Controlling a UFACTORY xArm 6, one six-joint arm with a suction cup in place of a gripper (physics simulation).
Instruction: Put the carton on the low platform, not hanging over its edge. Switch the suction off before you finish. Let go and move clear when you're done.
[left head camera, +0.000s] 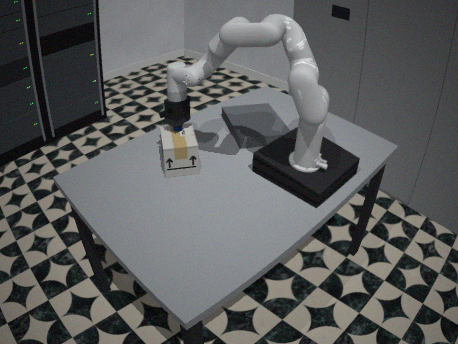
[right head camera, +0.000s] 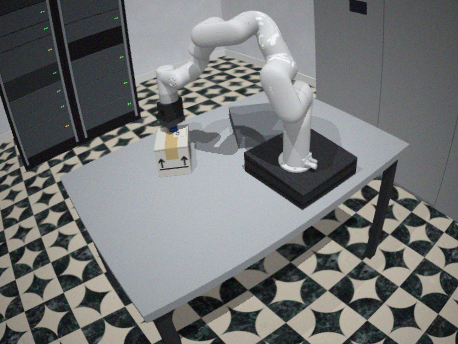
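The white carton, with a tan tape strip and two black up arrows, stands upright on the grey table, left of the platform and apart from it. My suction gripper points down at the carton's top, near its far edge. Its blue cup appears to touch the top face. Whether the suction holds the carton does not show. The low grey platform lies at the back of the table, partly in the arm's shadow; in the right head camera view the arm hides part of it.
The black base block under my arm stands at the right of the table, in front of the platform. Dark server racks stand on the floor behind the table at the left.
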